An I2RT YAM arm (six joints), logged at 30 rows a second.
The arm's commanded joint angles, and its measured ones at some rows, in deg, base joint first. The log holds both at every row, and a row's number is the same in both.
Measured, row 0:
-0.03, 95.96, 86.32, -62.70, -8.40, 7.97
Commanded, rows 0 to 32:
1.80, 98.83, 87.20, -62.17, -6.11, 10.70
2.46, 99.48, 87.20, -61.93, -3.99, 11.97
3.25, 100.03, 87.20, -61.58, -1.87, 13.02
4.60, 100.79, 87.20, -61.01, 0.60, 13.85
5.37, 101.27, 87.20, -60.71, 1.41, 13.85
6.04, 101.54, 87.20, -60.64, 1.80, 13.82
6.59, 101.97, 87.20, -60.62, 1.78, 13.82
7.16, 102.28, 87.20, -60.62, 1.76, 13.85
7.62, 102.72, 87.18, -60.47, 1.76, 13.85
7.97, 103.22, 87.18, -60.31, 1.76, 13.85
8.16, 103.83, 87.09, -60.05, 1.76, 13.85
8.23, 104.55, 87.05, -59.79, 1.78, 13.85
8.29, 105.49, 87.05, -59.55, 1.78, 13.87
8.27, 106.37, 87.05, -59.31, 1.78, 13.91
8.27, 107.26, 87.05, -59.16, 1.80, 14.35
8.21, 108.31, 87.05, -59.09, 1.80, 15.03
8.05, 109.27, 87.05, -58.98, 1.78, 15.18
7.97, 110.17, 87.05, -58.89, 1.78, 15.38
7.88, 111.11, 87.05, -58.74, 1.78, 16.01
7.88, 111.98, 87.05, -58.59, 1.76, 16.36
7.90, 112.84, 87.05, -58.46, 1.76, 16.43
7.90, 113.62, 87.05, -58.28, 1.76, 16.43
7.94, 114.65, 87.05, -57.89, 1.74, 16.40
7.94, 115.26, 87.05, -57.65, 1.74, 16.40
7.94, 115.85, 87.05, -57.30, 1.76, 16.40
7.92, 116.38, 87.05, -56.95, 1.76, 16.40
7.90, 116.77, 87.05, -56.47, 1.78, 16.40
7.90, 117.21, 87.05, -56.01, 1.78, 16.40
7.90, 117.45, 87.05, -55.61, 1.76, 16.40
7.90, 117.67, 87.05, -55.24, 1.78, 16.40
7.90, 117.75, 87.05, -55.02, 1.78, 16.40
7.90, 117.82, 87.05, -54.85, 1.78, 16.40
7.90, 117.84, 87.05, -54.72, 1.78, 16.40
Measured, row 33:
8.01, 117.08, 86.37, -55.20, 0.75, 15.46
